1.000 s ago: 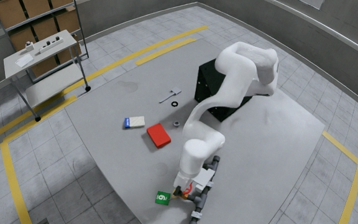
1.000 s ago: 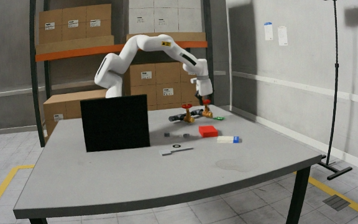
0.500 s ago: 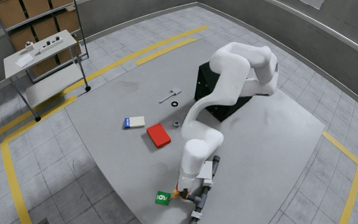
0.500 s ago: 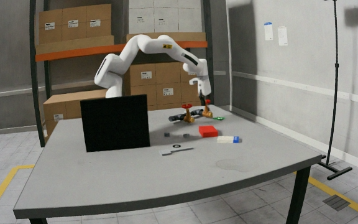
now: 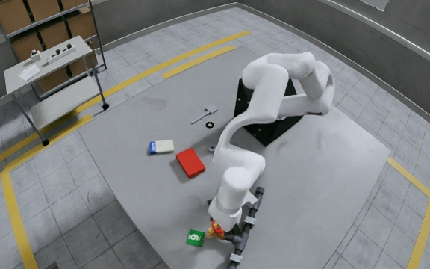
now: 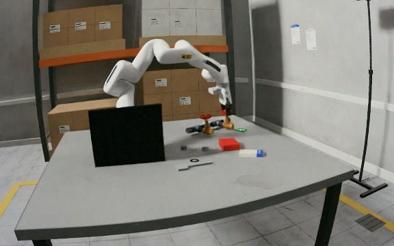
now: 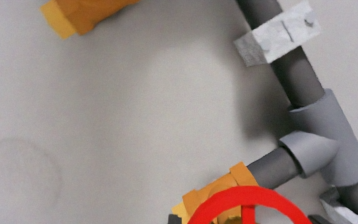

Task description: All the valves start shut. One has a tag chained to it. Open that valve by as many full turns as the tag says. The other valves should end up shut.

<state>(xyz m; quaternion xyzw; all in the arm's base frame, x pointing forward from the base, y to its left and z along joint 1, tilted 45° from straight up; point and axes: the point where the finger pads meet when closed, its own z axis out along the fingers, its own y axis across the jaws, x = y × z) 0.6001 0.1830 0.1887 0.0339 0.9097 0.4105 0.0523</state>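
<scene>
Right now the green tag is 7 cm ahead of my hand, 3 cm to the right of it and 11 cm below it. Round my hand: grey nut: 23 cm behind, 32 cm to the right, 11 cm below; white-and-blue box: 5 cm behind, 47 cm to the right, 11 cm below; red block: 11 cm behind, 32 cm to the right, 10 cm below.
</scene>
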